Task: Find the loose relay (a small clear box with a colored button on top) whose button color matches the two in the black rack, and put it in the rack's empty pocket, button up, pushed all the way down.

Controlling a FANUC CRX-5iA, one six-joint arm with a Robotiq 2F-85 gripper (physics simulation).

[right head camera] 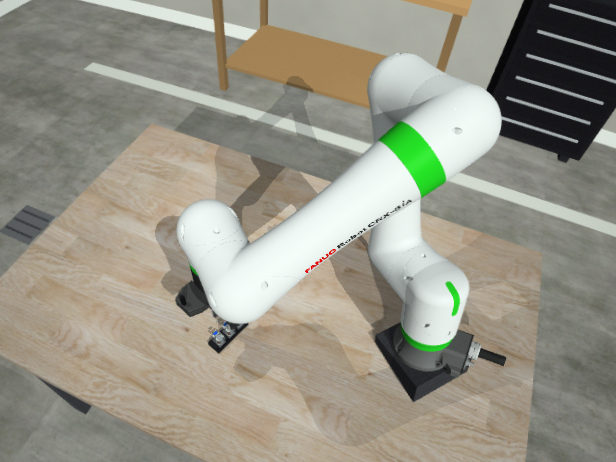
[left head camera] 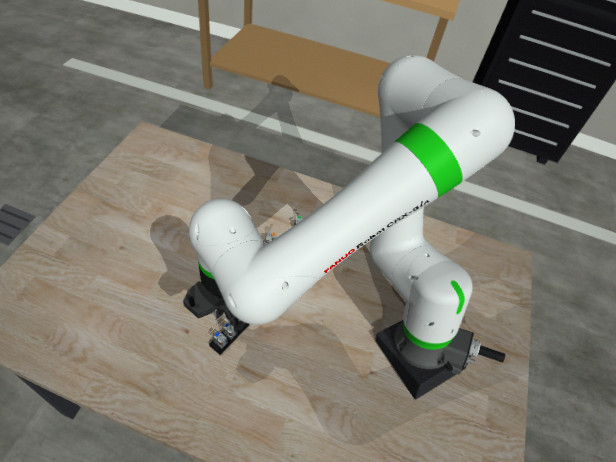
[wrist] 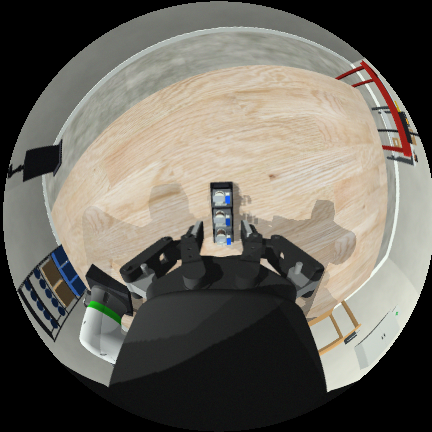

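Observation:
The black rack (left head camera: 220, 350) (right head camera: 219, 348) (wrist: 221, 185) stands on the table. In the wrist view, three clear relays with blue buttons stand in a row in its pockets, buttons up: a far one (wrist: 220, 197), a middle one (wrist: 220, 218) and a near one (wrist: 221, 236). The near relay looks in line with the others; its exact depth is hard to tell. My gripper (wrist: 221, 227) is open and empty, its fingers apart on either side of the rack's near end, above it. In the head views the arm hides the fingers and the rack's far end.
A loose relay with an orange button (left head camera: 269, 236) and another with a green button (left head camera: 297, 219) stand on the table (left head camera: 125, 165) behind the forearm in the left head view. The robot base (left head camera: 417, 385) (right head camera: 415, 387) is at the table's right.

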